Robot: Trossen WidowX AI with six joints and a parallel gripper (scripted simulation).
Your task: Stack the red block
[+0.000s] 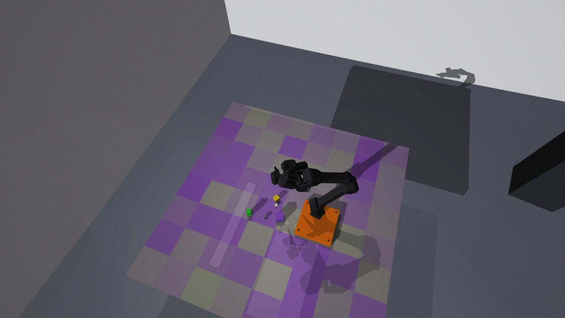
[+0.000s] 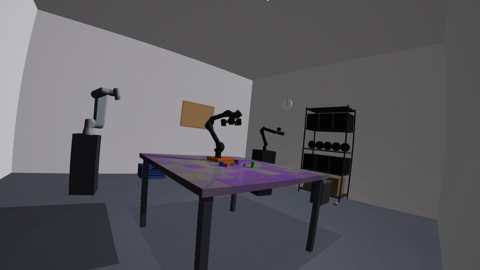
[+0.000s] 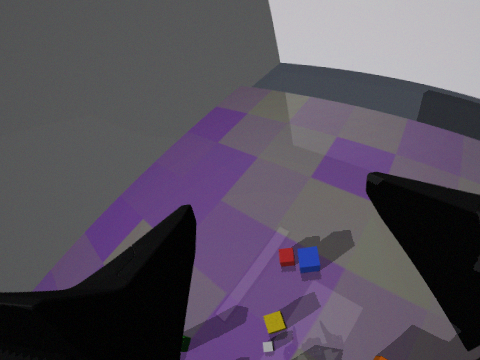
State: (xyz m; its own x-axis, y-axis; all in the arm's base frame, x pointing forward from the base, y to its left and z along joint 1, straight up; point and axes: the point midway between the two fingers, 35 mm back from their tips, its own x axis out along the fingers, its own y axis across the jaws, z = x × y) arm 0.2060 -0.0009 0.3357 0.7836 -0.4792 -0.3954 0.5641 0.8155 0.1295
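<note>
Right now my gripper tip is 34 cm above the red block, 9 cm short of it and 5 cm to the left of it. The rest, counted from my gripper tip: yellow block 34 cm below, 5 cm to the left, 2 cm ahead; then purple block 33 cm below, 14 cm to the left, 6 cm behind; then blue block 34 cm below, 7 cm to the right, 5 cm ahead.
</note>
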